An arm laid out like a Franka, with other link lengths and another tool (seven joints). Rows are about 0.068 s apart.
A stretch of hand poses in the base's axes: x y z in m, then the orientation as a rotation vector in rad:
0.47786 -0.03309 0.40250 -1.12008 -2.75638 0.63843
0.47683 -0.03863 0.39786 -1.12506 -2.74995 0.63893
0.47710 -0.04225 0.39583 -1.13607 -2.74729 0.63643
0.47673 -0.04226 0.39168 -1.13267 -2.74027 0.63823
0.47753 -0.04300 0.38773 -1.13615 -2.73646 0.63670
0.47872 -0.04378 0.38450 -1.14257 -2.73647 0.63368
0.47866 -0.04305 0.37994 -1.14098 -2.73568 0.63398
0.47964 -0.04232 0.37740 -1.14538 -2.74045 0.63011
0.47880 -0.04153 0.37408 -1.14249 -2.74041 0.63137
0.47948 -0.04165 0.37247 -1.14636 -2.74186 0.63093
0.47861 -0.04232 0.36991 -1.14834 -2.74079 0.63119
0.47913 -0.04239 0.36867 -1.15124 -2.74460 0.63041
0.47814 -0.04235 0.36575 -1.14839 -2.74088 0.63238
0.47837 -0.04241 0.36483 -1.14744 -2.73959 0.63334
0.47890 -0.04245 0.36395 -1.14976 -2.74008 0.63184
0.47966 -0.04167 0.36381 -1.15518 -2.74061 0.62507
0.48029 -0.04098 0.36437 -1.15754 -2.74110 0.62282
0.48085 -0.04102 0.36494 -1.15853 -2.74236 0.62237
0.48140 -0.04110 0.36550 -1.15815 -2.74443 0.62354
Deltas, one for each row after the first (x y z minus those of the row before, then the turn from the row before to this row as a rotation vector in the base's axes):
-0.00103 -0.00554 -0.00464 0.00004 0.00304 -0.00529
0.00027 -0.00362 -0.00203 0.00033 -0.00306 -0.00703
-0.00037 -0.00001 -0.00415 0.00069 0.00746 -0.00111
0.00080 -0.00074 -0.00395 0.00114 0.00142 -0.00356
0.00119 -0.00078 -0.00323 0.00091 -0.00319 -0.00356
-0.00006 0.00073 -0.00456 0.00022 0.00141 0.00051
0.00098 0.00073 -0.00254 0.00092 -0.00622 -0.00053
-0.00084 0.00079 -0.00332 -0.00034 0.00146 0.00157
0.00068 -0.00012 -0.00161 -0.00065 -0.00302 -0.00141
-0.00087 -0.00067 -0.00256 -0.00031 -0.00003 -0.00146
0.00052 -0.00007 -0.00124 -0.00071 -0.00453 0.00008
-0.00099 0.00004 -0.00292 -0.00011 0.00451 0.00002
0.00023 -0.00006 -0.00092 -0.00023 0.00156 0.00001
0.00053 -0.00004 -0.00088 0.00051 -0.00158 -0.00110
0.00076 0.00078 -0.00014 0.00348 -0.00343 -0.00308
0.00063 0.00069 0.00056 0.00100 -0.00166 -0.00118
0.00056 -0.00004 0.00057 -0.00012 -0.00153 0.00000
0.00055 -0.00008 0.00056 -0.00112 -0.00144 0.00117

